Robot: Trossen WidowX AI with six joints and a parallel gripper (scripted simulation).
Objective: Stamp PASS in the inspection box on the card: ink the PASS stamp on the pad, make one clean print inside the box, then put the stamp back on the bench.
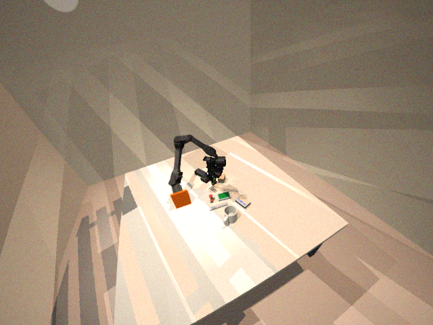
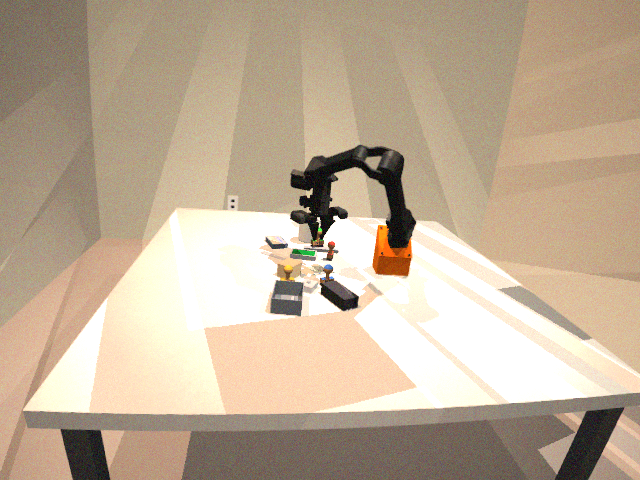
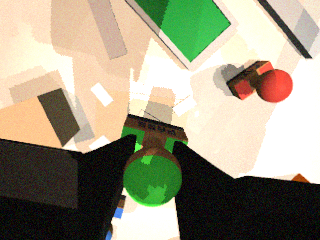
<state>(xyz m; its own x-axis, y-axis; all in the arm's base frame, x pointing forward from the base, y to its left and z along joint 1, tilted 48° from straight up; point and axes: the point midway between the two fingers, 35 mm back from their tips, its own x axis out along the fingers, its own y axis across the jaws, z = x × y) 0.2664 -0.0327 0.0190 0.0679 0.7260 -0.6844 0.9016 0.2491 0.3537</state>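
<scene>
Now: the pale card 10 cm below my gripper tip and 3 cm to the left of it. The rest, counted from my gripper tip: red-knobbed stamp: 8 cm to the right, 8 cm below, 6 cm behind; green-knobbed stamp: right at my gripper tip; green ink pad: 9 cm to the right, 9 cm below, 3 cm ahead.
</scene>
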